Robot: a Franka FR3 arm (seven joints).
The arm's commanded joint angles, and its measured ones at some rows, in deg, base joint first. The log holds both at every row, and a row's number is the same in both.
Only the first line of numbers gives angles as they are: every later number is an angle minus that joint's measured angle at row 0.
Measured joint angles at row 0: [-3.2, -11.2, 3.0, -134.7, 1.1, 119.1, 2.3]
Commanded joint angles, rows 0 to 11: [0.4, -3.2, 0.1, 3.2, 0.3, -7.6, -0.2]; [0.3, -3.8, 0.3, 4.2, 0.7, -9.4, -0.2]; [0.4, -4.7, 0.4, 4.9, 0.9, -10.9, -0.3]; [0.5, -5.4, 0.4, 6.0, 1.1, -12.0, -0.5]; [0.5, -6.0, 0.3, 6.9, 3.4, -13.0, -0.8]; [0.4, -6.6, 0.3, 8.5, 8.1, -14.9, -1.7]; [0.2, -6.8, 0.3, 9.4, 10.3, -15.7, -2.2]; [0.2, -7.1, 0.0, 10.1, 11.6, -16.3, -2.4]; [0.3, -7.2, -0.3, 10.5, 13.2, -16.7, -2.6]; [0.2, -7.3, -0.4, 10.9, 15.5, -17.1, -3.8]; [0.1, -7.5, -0.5, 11.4, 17.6, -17.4, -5.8]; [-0.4, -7.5, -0.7, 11.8, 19.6, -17.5, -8.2]
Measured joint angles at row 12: [0.1, -7.2, 0.2, 10.1, 13.9, -15.6, -2.8]
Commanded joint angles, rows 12 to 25: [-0.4, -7.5, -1.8, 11.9, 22.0, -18.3, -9.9]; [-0.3, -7.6, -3.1, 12.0, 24.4, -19.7, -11.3]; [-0.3, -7.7, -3.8, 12.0, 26.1, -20.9, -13.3]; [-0.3, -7.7, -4.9, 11.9, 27.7, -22.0, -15.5]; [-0.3, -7.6, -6.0, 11.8, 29.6, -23.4, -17.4]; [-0.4, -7.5, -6.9, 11.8, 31.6, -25.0, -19.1]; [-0.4, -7.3, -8.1, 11.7, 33.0, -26.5, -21.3]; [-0.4, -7.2, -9.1, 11.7, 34.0, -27.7, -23.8]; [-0.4, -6.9, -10.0, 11.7, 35.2, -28.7, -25.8]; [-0.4, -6.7, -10.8, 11.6, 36.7, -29.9, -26.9]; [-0.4, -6.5, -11.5, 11.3, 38.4, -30.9, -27.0]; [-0.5, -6.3, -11.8, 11.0, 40.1, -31.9, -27.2]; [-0.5, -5.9, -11.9, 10.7, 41.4, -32.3, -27.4]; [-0.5, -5.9, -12.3, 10.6, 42.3, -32.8, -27.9]
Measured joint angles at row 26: [-0.1, -6.6, -11.6, 11.2, 38.2, -30.5, -25.7]
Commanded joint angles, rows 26 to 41: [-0.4, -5.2, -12.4, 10.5, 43.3, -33.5, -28.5]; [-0.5, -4.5, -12.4, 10.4, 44.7, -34.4, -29.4]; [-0.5, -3.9, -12.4, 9.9, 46.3, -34.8, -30.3]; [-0.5, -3.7, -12.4, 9.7, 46.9, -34.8, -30.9]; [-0.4, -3.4, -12.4, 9.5, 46.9, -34.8, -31.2]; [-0.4, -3.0, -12.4, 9.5, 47.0, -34.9, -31.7]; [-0.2, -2.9, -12.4, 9.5, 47.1, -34.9, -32.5]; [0.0, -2.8, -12.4, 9.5, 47.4, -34.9, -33.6]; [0.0, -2.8, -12.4, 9.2, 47.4, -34.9, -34.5]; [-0.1, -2.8, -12.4, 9.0, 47.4, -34.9, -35.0]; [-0.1, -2.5, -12.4, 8.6, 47.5, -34.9, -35.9]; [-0.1, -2.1, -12.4, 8.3, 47.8, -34.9, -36.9]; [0.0, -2.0, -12.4, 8.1, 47.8, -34.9, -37.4]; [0.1, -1.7, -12.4, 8.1, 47.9, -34.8, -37.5]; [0.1, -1.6, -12.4, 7.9, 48.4, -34.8, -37.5]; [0.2, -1.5, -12.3, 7.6, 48.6, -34.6, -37.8]
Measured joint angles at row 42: [-0.1, -1.8, -12.1, 8.7, 46.6, -34.2, -36.0]
